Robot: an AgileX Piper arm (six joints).
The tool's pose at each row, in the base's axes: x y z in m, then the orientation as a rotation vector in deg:
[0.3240 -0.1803 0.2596 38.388 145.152 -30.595]
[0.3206 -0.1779 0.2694 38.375 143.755 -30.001]
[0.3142 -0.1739 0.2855 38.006 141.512 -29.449]
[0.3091 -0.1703 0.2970 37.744 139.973 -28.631]
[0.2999 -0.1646 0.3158 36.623 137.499 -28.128]
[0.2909 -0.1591 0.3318 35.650 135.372 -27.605]
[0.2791 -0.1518 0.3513 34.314 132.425 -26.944]
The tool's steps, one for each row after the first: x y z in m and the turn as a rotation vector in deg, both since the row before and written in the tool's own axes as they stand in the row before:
[-0.0016 -0.0023 -0.0103 -0.505 -1.269 0.581]
[-0.0024 -0.0040 -0.0172 -0.606 -2.163 0.633]
[-0.0016 -0.0024 -0.0128 -0.734 -1.471 0.530]
[-0.0026 -0.0042 -0.0211 -0.783 -2.624 0.212]
[-0.0020 -0.0035 -0.0187 -0.743 -2.255 0.193]
[-0.0026 -0.0039 -0.0235 -0.984 -3.123 0.250]

